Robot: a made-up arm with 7 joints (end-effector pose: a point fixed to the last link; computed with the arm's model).
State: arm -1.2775 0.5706 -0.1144 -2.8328 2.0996 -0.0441 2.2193
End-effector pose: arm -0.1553 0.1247 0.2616 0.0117 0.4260 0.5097
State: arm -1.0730 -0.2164 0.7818 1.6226 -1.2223 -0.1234 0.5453
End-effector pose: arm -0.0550 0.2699 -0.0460 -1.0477 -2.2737 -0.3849
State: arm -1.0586 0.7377 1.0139 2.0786 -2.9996 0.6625 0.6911
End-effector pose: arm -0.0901 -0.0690 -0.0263 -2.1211 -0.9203 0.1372
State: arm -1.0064 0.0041 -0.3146 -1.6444 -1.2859 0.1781 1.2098
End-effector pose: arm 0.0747 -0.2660 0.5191 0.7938 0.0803 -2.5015
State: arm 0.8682 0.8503 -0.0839 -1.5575 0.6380 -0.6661 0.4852
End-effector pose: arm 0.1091 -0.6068 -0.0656 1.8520 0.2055 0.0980
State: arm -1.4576 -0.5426 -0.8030 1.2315 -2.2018 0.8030 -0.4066
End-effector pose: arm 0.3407 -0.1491 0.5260 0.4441 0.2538 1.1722
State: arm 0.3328 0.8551 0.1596 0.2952 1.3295 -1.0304 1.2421
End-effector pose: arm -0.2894 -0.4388 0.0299 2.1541 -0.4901 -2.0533
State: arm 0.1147 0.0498 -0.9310 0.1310 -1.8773 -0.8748 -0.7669
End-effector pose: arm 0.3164 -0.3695 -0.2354 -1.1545 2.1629 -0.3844
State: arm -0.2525 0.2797 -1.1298 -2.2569 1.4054 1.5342 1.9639
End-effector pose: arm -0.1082 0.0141 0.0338 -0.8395 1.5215 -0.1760
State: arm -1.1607 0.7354 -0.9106 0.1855 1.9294 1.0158 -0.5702
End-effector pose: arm -0.1546 -0.4271 0.0668 0.5290 -1.8461 0.3829
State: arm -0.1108 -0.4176 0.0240 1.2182 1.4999 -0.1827 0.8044
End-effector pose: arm -0.2963 -0.1430 0.2287 1.5261 -0.7831 -1.0579
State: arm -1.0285 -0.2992 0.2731 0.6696 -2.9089 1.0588 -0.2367
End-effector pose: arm 0.2762 -0.3252 0.2709 1.1826 0.7853 0.4097
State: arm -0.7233 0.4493 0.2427 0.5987 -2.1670 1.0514 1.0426
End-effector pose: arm 0.1650 -0.0183 -0.0489 -1.3905 -1.9196 -0.2269
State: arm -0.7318 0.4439 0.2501 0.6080 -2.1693 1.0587 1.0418
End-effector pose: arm 0.1655 -0.0177 -0.0460 -1.3977 -1.9092 -0.2370
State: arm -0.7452 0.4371 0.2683 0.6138 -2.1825 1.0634 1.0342
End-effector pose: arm 0.1671 -0.0201 -0.0430 -1.4183 -1.9081 -0.2450
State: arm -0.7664 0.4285 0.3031 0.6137 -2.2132 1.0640 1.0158
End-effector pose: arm 0.1704 -0.0274 -0.0397 -1.4603 -1.9227 -0.2505
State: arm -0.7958 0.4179 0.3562 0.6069 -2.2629 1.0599 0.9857
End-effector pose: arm 0.1757 -0.0402 -0.0356 -1.5250 -1.9556 -0.2519
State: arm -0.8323 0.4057 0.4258 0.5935 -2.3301 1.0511 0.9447
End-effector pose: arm 0.1829 -0.0586 -0.0300 -1.6091 -2.0078 -0.2488
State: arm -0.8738 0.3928 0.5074 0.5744 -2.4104 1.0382 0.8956
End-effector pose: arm 0.1917 -0.0814 -0.0219 -1.7048 -2.0783 -0.2410
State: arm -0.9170 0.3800 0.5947 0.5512 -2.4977 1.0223 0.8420
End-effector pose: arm 0.2017 -0.1067 -0.0109 -1.8025 -2.1636 -0.2293
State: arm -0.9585 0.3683 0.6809 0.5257 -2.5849 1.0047 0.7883
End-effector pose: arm 0.2121 -0.1319 0.0027 -1.8918 -2.2580 -0.2145
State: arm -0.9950 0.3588 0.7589 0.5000 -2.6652 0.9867 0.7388
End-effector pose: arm 0.2223 -0.1546 0.0174 -1.9649 -2.3540 -0.1987
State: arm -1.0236 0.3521 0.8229 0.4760 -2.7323 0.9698 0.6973
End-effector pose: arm 0.2314 -0.1729 0.0312 1.9771 2.3944 0.1797
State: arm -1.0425 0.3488 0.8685 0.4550 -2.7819 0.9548 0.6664
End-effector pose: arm 0.2389 -0.1858 0.0420 1.9125 2.3515 0.1587
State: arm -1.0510 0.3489 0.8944 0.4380 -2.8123 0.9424 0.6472
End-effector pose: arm 0.2445 -0.1934 0.0483 1.8644 2.3304 0.1436
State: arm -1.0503 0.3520 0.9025 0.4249 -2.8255 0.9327 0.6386
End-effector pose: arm 0.2481 -0.1965 0.0500 1.8328 2.3272 0.1334
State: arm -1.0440 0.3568 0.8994 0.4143 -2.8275 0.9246 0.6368
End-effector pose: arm 0.2504 -0.1969 0.0486 1.8120 2.3351 0.1255
